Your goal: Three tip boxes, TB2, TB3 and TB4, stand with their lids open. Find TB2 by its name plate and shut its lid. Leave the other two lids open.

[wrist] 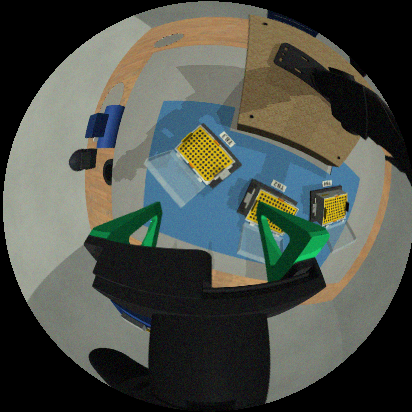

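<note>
Tip box TB2, with a yellow tip rack and its name plate behind it, stands right of centre, partly hidden by the right finger. Its clear lid is open toward the near side. Tip box TB3 stands left of it with its clear lid open to the lower left. Tip box TB4 stands at the right with its clear lid open toward the near side. My gripper is open and empty, above the near part of the blue mat, with its right finger over TB2 in the view.
The blue mat lies under the boxes. A brown board with a black arm base stands behind them. A blue object and dark round objects are at the left table edge.
</note>
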